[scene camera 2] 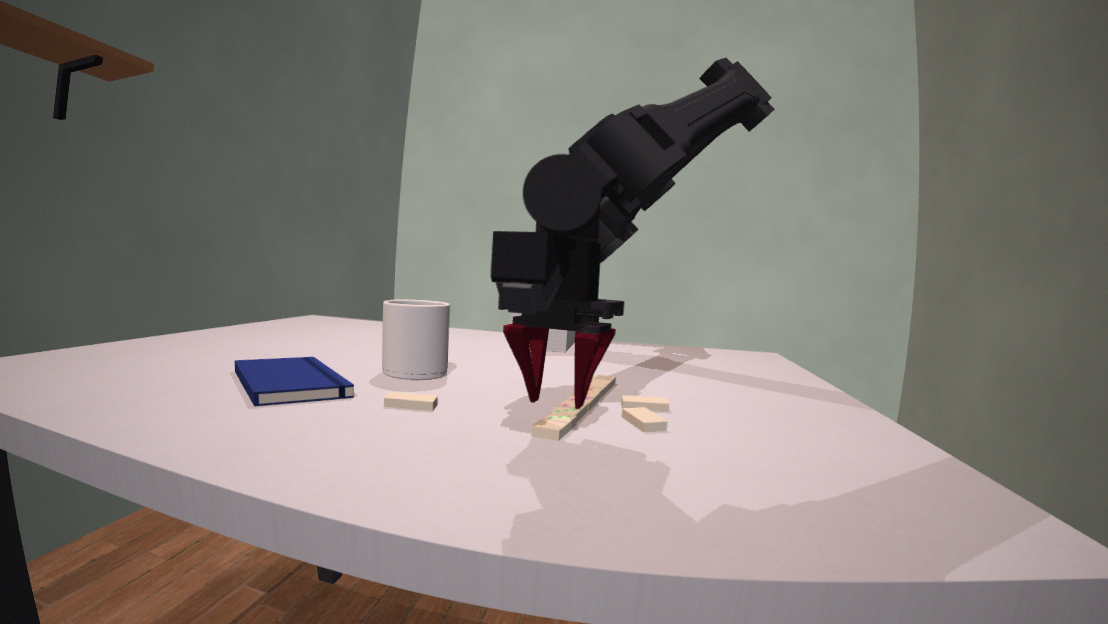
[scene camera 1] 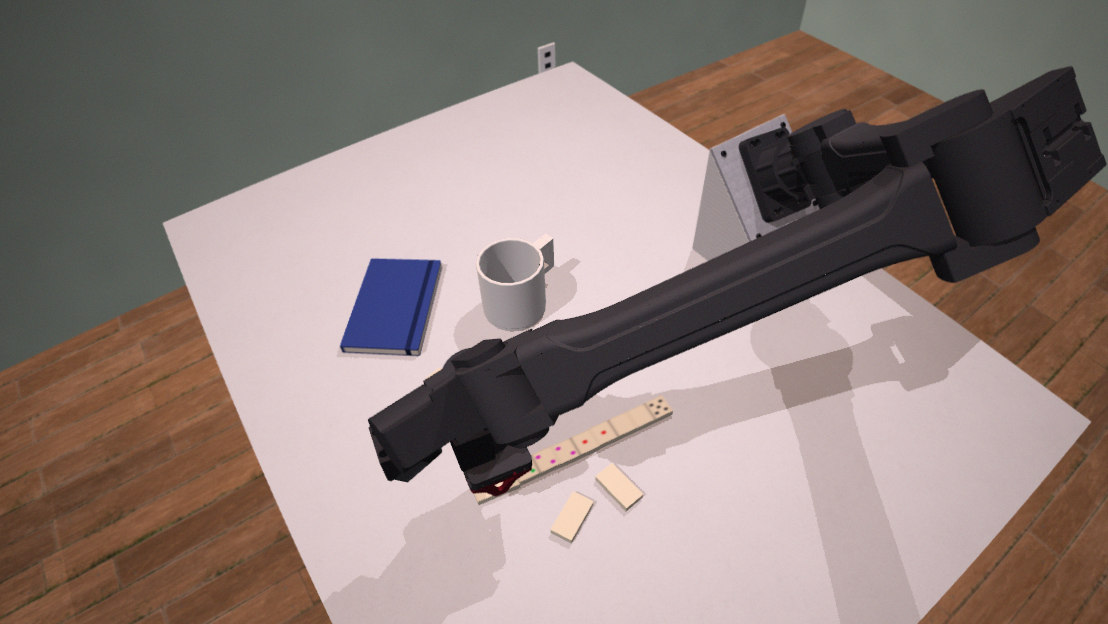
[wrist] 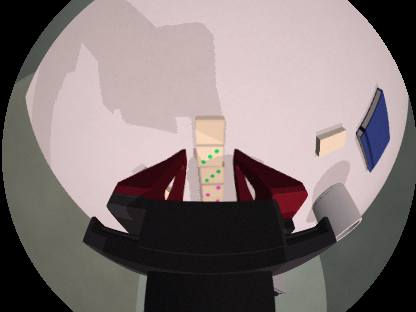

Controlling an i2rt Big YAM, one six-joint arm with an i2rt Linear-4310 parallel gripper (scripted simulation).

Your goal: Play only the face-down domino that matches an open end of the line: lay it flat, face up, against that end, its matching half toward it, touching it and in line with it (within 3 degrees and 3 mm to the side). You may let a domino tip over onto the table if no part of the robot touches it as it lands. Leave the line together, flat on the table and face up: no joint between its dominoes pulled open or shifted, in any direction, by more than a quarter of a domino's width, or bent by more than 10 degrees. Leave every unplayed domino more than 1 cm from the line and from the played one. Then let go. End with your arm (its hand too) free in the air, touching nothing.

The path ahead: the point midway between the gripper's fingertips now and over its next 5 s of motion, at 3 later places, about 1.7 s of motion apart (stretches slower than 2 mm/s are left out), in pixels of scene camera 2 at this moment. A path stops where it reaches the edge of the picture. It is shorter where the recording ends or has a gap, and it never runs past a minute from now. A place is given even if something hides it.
My gripper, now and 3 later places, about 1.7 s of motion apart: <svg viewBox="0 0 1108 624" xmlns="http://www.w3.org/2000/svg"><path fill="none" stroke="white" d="M556 404L556 430L554 350L568 292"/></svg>
